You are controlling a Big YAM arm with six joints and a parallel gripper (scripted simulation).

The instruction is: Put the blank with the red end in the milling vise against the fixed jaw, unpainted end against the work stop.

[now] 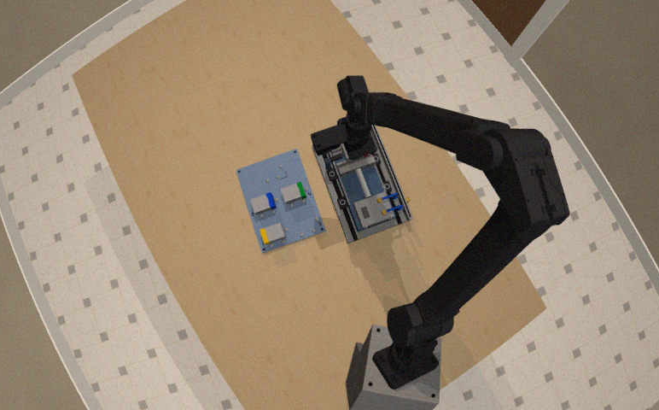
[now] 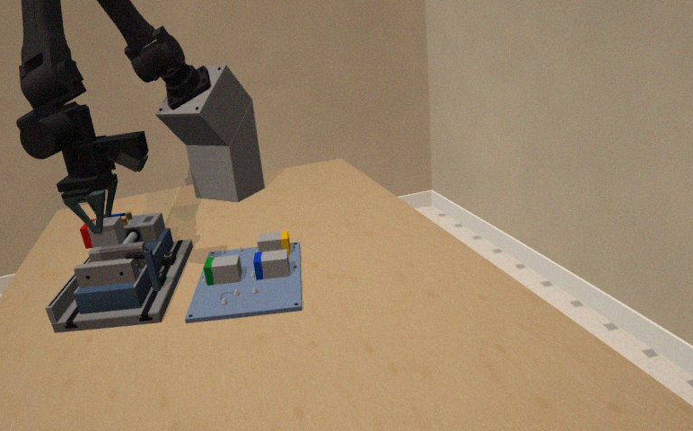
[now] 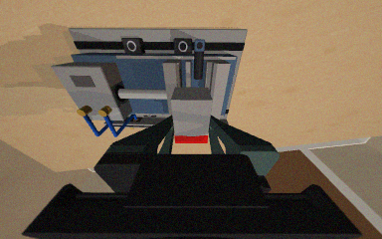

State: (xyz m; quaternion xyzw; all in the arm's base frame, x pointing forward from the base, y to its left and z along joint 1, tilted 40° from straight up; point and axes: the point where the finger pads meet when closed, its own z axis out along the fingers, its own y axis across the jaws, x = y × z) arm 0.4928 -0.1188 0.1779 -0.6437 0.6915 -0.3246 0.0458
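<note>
Now: hand 4 cm short of the fixed jaw and 8 cm above it. The rest, counted from my hand: red-ended blank 2 cm below; then green-ended blank 1 cm ahead, 19 cm to the left, 13 cm below; then work stop 2 cm ahead, 5 cm to the left, 6 cm below.
</note>
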